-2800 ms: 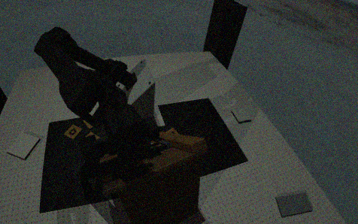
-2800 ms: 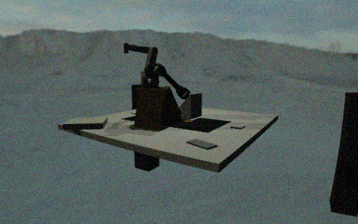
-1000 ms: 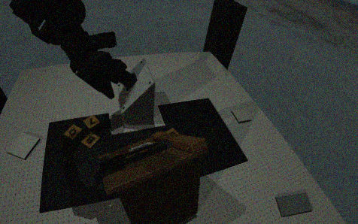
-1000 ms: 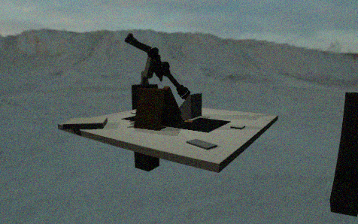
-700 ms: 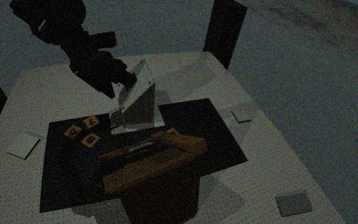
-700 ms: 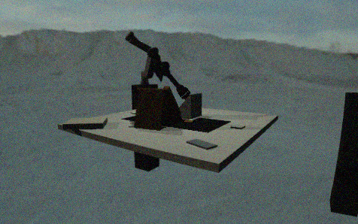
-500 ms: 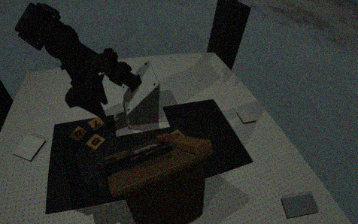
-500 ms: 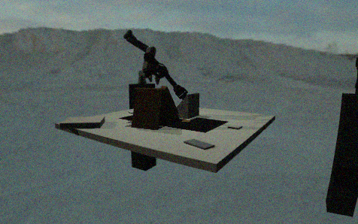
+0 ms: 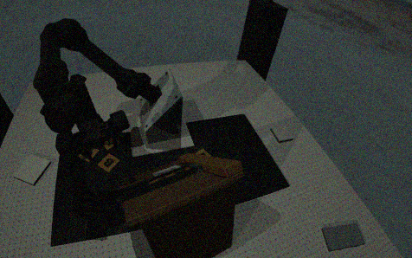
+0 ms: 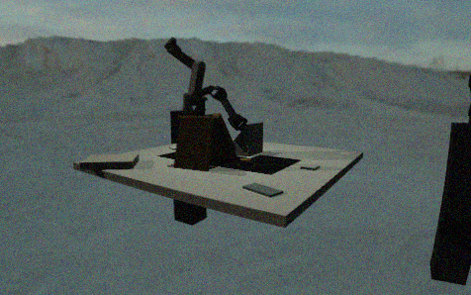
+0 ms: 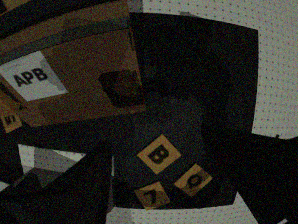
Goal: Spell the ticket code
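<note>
The orange tile lies 14 cm behind my gripper tip, 8 cm to the right of it and 14 cm below it. Also, from my gripper tip: black mat: 5 cm behind, 18 cm to the left, 14 cm below; then grey card: 43 cm ahead, 63 cm to the left, 14 cm below; then pale card: 12 cm behind, 29 cm to the right, 14 cm below.
</note>
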